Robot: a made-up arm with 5 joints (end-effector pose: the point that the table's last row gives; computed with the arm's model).
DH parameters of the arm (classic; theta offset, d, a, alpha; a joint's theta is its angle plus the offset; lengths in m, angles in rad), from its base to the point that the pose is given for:
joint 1: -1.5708 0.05 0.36 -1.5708
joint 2: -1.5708 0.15 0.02 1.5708
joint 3: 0 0.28 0.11 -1.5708
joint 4: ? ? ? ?
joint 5: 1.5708 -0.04 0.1 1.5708
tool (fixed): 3.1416 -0.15 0 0
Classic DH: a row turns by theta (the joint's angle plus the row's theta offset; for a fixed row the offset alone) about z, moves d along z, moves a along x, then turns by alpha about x.
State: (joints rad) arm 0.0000 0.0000 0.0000 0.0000 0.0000
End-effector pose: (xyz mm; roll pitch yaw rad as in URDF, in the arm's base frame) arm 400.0 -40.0 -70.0 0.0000 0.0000 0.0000
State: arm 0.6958 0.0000 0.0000 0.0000 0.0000
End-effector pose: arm 332.7 225.7 -70.0 0.0000 0.0000 0.6958
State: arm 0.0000 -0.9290 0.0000 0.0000 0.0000
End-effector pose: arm 400.0 -264.6 -278.2 -0.9290 0.0000 0.0000
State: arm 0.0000 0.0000 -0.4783 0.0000 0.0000
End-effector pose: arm 436.4 -40.0 60.8 0.0000 -0.4783 0.0000
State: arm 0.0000 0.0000 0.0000 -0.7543 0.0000
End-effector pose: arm 400.0 -222.0 -29.6 -0.7543 0.0000 0.0000
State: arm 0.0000 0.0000 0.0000 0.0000 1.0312
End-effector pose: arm 577.3 -40.0 -82.9 0.0000 -1.0312 0.0000
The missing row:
joint 4: 0 0.35 -0.1 -1.5708
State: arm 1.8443 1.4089 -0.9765 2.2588 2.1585
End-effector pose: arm 765.4 503.0 470.0 -1.0184 0.8575 -3.0640
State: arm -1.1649 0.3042 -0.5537 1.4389 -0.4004
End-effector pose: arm 129.7 -221.5 413.9 1.5466 -0.5659 -0.8807
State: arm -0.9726 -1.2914 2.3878 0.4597 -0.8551
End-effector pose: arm -279.5 -235.5 -336.4 -1.5506 0.3149 2.0269
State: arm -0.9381 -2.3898 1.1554 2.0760 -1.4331
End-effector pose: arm -286.4 -666.3 -75.9 0.0948 0.6965 -1.8091
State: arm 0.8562 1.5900 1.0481 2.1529 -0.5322
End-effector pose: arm 558.0 115.6 457.5 -2.4735 -0.4505 1.5844
